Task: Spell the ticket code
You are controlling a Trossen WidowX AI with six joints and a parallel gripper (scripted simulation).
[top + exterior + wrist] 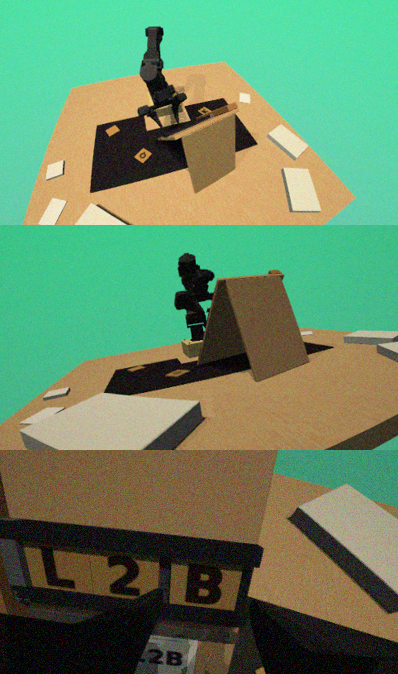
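The white ticket is 40 mm behind my gripper tip, 30 mm to the left of it and 90 mm below it. Also, from my gripper tip: black mat: 140 mm behind, 10 mm to the left, 180 mm below.
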